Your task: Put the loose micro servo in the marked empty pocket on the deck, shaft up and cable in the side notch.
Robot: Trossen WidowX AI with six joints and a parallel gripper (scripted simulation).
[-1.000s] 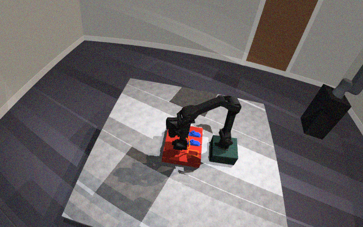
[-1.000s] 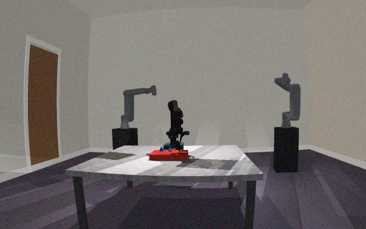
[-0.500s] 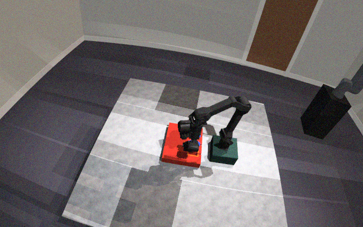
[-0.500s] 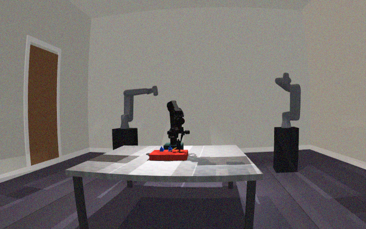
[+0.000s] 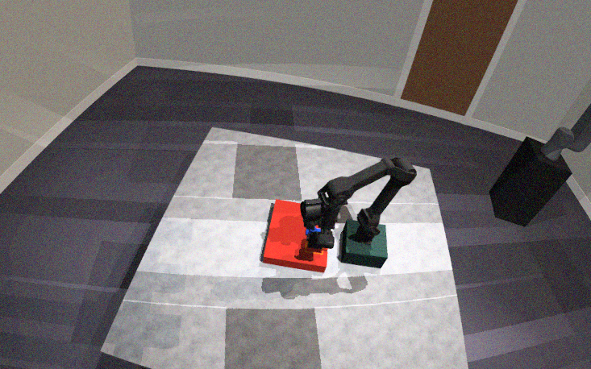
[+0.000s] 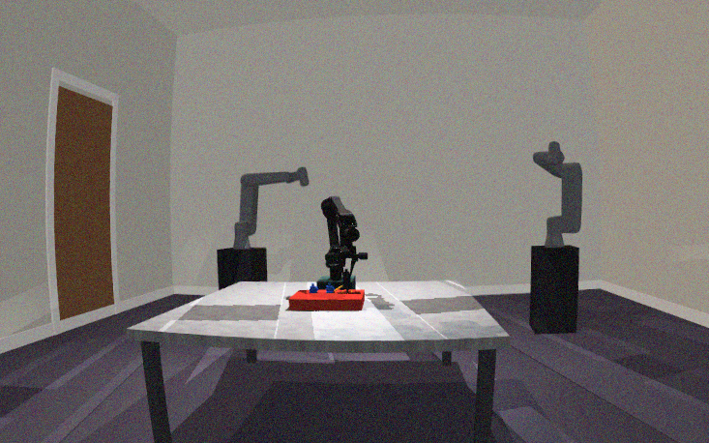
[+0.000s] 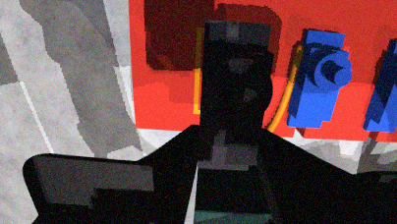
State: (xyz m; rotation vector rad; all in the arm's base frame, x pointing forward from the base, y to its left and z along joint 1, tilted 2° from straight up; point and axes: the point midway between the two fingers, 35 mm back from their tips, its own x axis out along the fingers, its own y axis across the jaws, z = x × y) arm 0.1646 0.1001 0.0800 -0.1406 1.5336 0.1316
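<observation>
Now: gripper tip 13 cm short of the red deck, 5 cm to the left of it and 10 cm above it.
</observation>
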